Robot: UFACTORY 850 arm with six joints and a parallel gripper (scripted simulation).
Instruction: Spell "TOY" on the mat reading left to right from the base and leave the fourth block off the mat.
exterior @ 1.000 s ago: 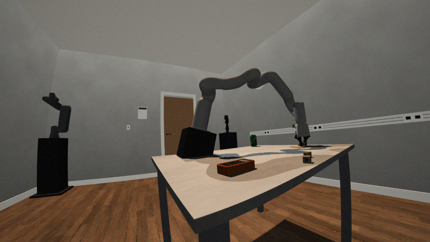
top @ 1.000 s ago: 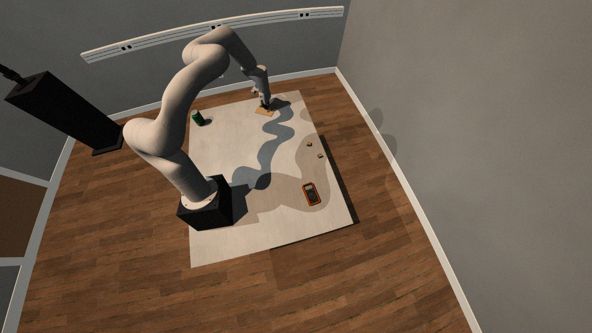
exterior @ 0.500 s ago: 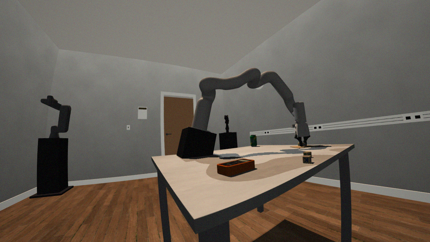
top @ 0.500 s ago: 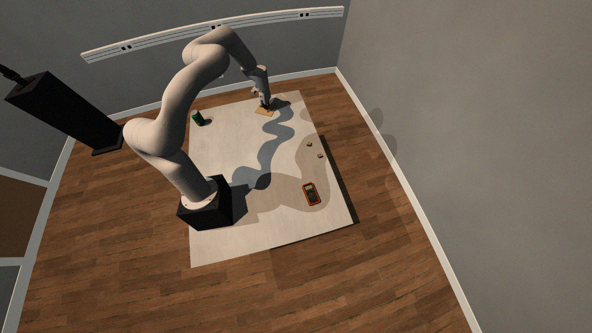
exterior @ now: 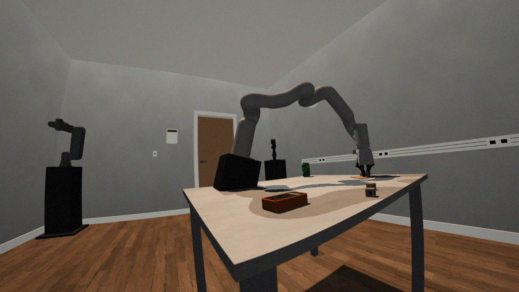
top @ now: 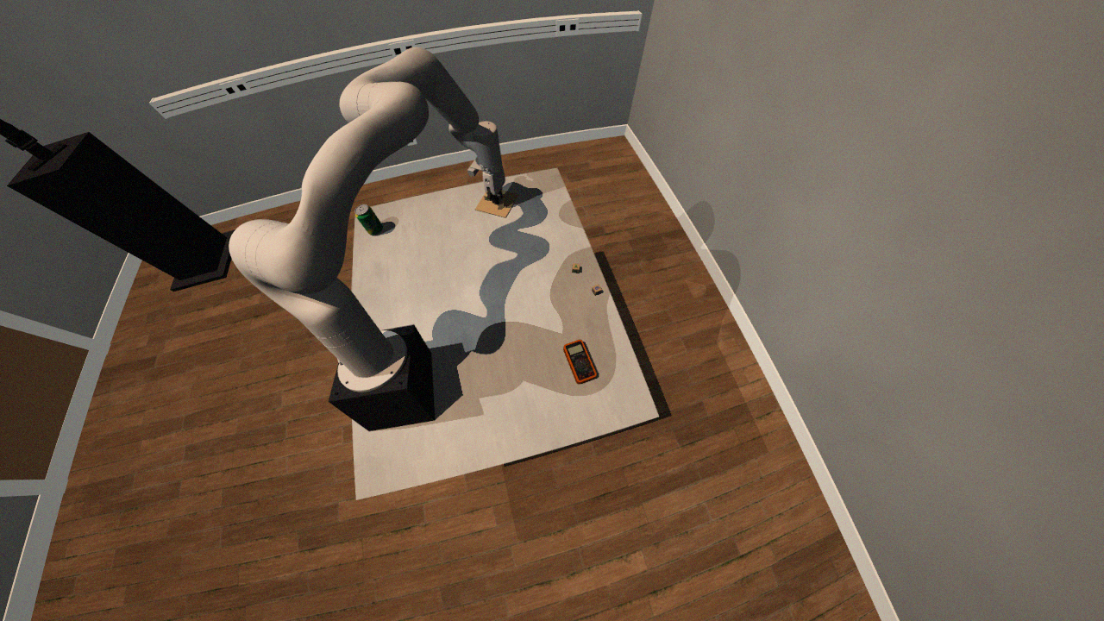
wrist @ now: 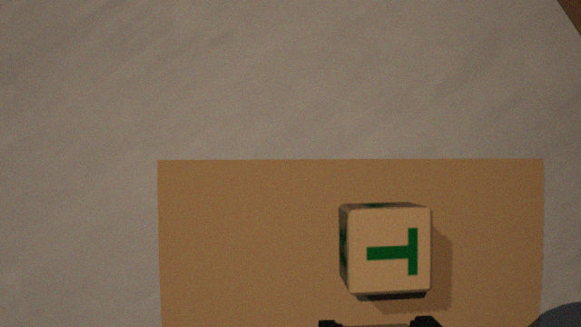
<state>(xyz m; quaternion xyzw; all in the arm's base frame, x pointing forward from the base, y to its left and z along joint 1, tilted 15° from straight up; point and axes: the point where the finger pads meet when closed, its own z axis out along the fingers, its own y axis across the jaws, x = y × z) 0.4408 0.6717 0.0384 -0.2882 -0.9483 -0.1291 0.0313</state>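
My hand is 2 cm above the tan square mat. From my hand the other things lie so: orange multimeter: 75 cm to the right, 13 cm ahead, 1 cm below; then block: 4 cm behind, 2 cm to the left, 1 cm below; then green soda can: 52 cm behind, 4 cm above, 1 cm to the right.
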